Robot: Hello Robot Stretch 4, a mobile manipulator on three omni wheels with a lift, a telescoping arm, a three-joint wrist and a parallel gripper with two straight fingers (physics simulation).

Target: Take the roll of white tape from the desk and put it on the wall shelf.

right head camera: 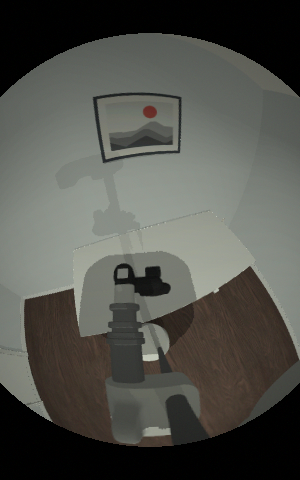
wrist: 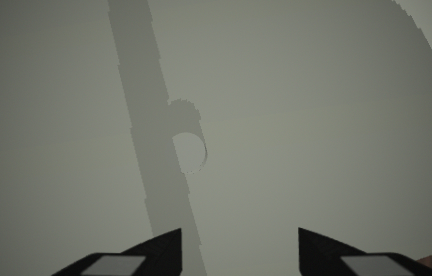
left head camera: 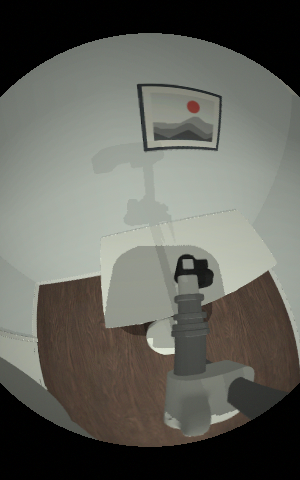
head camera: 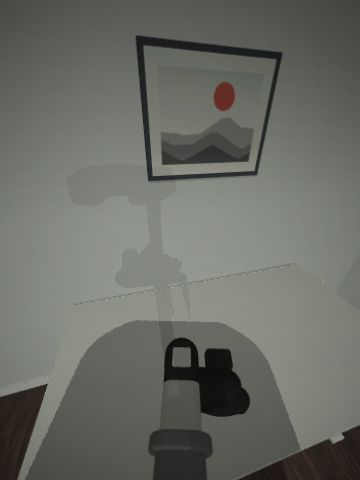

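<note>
The roll of white tape [wrist: 192, 152] shows in the wrist view as a small pale disc on the desk [head camera: 305, 320] [left head camera: 240, 245] [right head camera: 215, 250] [wrist: 325, 100], left of the middle and partly in a dark shadow strip. My gripper [wrist: 239, 249] is open and empty above the desk, pointing down at it. The tape lies beyond the fingertips and nearer the left finger's side of the wrist view, apart from both fingers. In the head views the arm and wrist hide the fingers, and the tape does not show. The wall shelf does not show in these views.
A framed picture [head camera: 210, 117] [left head camera: 180, 120] [right head camera: 138, 127] hangs on the wall behind the desk. The desk's back edge runs close to that wall. My arm reaches over the desk's front edge. Part of my pale round base [left head camera: 160, 340] [right head camera: 156, 340] shows beside the arm, on the dark wooden floor [left head camera: 65, 360] [right head camera: 60, 360].
</note>
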